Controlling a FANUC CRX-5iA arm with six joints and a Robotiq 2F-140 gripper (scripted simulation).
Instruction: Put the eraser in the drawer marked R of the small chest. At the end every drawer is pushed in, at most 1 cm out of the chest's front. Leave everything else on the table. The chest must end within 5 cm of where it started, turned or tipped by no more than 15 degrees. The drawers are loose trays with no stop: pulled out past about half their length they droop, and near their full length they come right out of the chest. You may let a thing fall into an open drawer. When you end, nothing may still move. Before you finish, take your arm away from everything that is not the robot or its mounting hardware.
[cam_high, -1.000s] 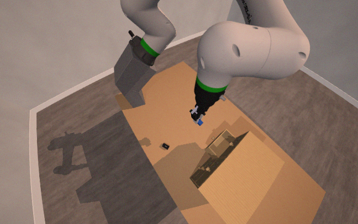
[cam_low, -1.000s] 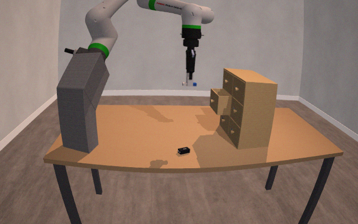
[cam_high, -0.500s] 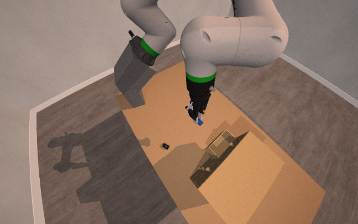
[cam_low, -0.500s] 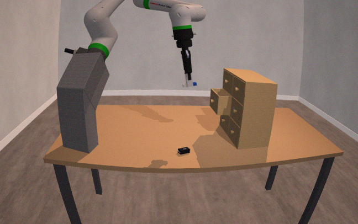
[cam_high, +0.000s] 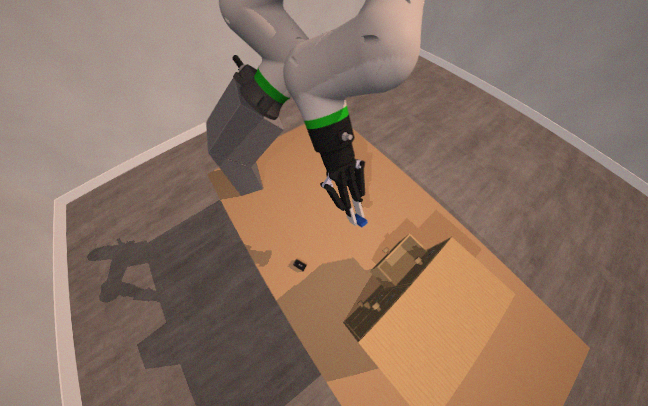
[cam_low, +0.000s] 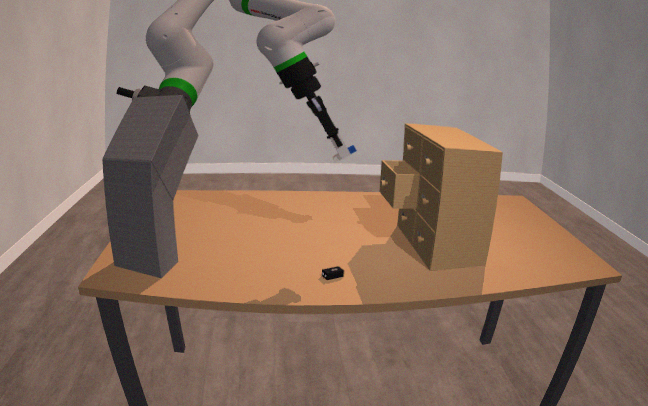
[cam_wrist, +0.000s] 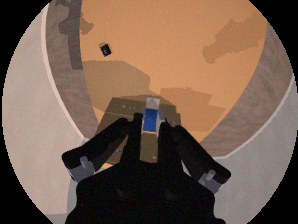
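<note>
Right now the eraser is 30 mm below my hand and 10 mm ahead of it. Round my hand: small black block (270 mm below, 210 mm to the right, 30 mm behind).
</note>
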